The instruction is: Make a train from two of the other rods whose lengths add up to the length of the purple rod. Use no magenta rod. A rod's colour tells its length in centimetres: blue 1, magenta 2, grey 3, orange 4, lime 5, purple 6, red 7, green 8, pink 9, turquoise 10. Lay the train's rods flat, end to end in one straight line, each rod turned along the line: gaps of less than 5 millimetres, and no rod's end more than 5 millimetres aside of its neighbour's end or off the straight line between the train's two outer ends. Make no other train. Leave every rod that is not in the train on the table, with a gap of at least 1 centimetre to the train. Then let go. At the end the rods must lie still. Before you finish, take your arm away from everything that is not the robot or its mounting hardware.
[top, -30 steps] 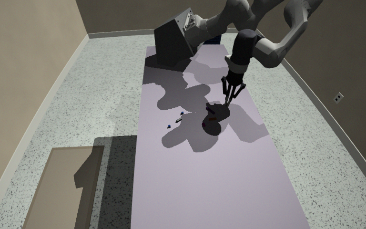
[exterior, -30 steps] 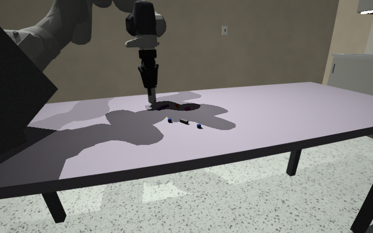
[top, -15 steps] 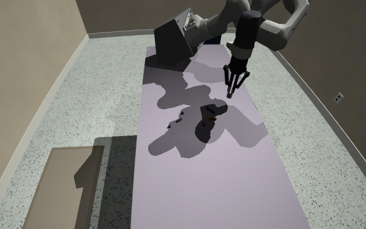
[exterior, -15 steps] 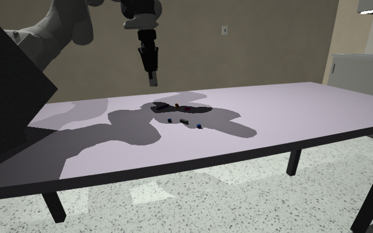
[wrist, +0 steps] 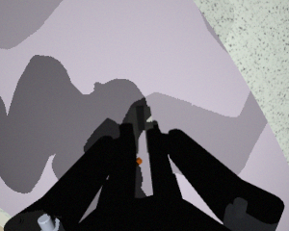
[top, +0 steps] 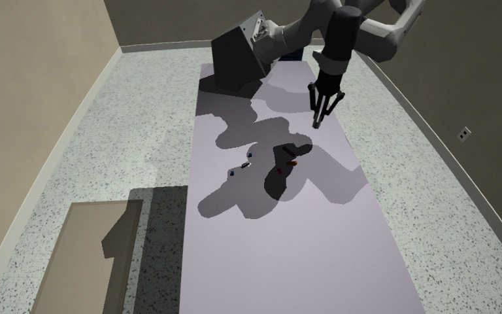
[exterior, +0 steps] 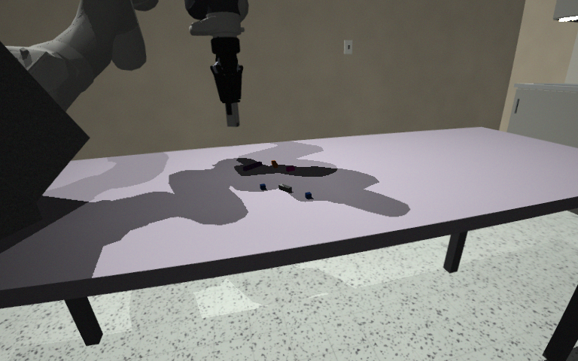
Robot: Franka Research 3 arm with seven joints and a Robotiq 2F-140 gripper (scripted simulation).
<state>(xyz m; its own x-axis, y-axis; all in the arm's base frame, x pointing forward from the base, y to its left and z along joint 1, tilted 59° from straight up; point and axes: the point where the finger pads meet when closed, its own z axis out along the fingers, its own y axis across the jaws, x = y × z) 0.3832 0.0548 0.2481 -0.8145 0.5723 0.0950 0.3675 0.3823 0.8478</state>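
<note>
The purple rod is 60 mm ahead of my hand, 90 mm to the right of it and 130 mm below it. From my hand the other things lie so: orange rod 120 mm ahead, 80 mm to the right, 130 mm below; then magenta rod 160 mm ahead, 130 mm to the right, 130 mm below.
</note>
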